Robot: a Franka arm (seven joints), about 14 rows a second.
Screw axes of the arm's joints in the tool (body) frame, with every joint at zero. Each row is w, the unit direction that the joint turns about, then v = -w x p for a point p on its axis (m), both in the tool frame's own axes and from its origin. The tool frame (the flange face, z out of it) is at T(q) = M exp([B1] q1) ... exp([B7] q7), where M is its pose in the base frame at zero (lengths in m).
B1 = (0, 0, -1, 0, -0.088, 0)
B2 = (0, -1, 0, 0.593, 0, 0.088)
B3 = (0, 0, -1, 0, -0.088, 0)
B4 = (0, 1, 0, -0.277, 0, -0.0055)
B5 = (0, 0, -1, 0, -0.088, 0)
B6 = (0, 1, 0, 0.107, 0, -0.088)
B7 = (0, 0, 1, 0, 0, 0)
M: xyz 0.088 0 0.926 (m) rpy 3.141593 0 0 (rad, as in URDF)
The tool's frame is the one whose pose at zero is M.
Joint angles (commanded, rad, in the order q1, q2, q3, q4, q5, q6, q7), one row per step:
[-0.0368, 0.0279, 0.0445, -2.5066, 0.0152, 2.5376, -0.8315]
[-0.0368, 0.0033, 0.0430, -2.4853, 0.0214, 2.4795, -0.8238]
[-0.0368, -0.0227, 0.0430, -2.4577, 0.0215, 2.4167, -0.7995]
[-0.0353, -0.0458, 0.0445, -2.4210, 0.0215, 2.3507, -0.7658]
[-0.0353, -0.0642, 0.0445, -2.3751, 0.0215, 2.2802, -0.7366]
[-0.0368, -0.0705, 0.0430, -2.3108, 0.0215, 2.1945, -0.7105]
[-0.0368, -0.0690, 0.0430, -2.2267, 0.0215, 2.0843, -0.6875]
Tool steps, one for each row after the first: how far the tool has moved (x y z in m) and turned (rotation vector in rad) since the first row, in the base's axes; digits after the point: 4 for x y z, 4 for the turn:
[0.0030, -0.0006, 0.0145, 0.0033, 0.0123, -0.0136]
[0.0070, -0.0005, 0.0321, 0.0030, 0.0218, -0.0371]
[0.0126, 0.0012, 0.0523, 0.0024, 0.0284, -0.0669]
[0.0195, 0.0015, 0.0744, 0.0020, 0.0349, -0.0951]
[0.0289, 0.0004, 0.0979, 0.0016, 0.0504, -0.1228]
[0.0394, 0.0009, 0.1252, 0.0004, 0.0782, -0.1440]

